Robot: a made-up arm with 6 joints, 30 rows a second.
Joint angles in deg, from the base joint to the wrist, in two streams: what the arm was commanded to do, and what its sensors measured. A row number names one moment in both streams.
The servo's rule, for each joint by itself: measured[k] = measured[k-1] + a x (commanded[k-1-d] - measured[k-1]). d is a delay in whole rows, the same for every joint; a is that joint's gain. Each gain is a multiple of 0.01, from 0.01 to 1. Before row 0 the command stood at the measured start. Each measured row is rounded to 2 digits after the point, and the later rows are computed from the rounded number. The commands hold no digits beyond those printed.
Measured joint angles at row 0: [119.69, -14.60, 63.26, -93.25, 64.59, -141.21]
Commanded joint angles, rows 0 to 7: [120.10, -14.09, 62.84, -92.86, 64.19, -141.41]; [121.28, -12.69, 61.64, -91.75, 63.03, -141.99]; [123.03, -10.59, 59.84, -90.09, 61.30, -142.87]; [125.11, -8.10, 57.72, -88.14, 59.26, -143.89]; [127.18, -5.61, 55.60, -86.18, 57.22, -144.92]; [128.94, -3.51, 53.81, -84.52, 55.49, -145.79]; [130.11, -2.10, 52.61, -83.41, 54.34, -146.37]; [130.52, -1.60, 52.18, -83.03, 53.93, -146.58]
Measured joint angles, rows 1 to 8: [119.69, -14.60, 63.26, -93.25, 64.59, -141.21]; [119.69, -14.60, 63.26, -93.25, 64.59, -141.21]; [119.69, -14.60, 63.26, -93.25, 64.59, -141.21]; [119.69, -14.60, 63.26, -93.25, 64.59, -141.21]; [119.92, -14.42, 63.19, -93.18, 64.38, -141.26]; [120.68, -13.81, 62.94, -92.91, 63.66, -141.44]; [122.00, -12.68, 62.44, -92.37, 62.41, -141.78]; [123.74, -11.08, 61.68, -91.57, 60.74, -142.29]
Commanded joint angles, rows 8 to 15: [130.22, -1.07, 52.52, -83.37, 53.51, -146.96]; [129.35, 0.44, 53.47, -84.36, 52.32, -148.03]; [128.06, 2.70, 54.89, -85.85, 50.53, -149.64]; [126.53, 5.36, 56.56, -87.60, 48.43, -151.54]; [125.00, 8.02, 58.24, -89.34, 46.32, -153.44]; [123.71, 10.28, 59.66, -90.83, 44.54, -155.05]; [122.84, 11.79, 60.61, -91.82, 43.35, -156.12]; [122.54, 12.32, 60.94, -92.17, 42.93, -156.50]
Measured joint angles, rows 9 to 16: [125.67, -9.17, 60.71, -90.55, 58.87, -142.92]; [127.50, -7.19, 59.61, -89.40, 57.08, -143.61]; [128.96, -5.41, 58.49, -88.26, 55.63, -144.27]; [129.83, -4.08, 57.48, -87.27, 54.73, -144.82]; [130.05, -3.03, 56.69, -86.53, 54.08, -145.33]; [129.66, -1.82, 56.17, -86.12, 53.15, -145.98]; [128.76, -0.24, 55.97, -86.07, 51.76, -146.86]; [127.51, 1.72, 56.06, -86.36, 50.00, -147.98]
